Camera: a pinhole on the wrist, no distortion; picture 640 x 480 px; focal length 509.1 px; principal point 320.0 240.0 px. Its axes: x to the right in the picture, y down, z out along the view. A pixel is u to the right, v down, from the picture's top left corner.
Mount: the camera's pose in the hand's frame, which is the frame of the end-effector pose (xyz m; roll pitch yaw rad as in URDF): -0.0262 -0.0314 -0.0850 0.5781 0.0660 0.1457
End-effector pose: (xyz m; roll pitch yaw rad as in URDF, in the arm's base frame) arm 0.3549 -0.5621 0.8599 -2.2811 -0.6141 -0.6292
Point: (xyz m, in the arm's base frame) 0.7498 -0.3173 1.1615
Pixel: 590 81
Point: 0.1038 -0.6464 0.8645
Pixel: behind the camera
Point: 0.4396 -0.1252 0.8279
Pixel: 65 180
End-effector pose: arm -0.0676 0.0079 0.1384 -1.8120 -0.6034 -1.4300
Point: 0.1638 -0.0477 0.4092
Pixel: 616 183
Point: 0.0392 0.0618 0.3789
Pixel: 504 18
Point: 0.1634 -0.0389 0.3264
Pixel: 569 280
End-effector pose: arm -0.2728 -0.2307 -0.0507 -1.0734 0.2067 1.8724
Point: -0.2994 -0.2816 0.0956
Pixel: 141 372
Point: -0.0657 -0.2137 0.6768
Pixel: outside the picture
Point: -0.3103 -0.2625 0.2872
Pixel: 155 186
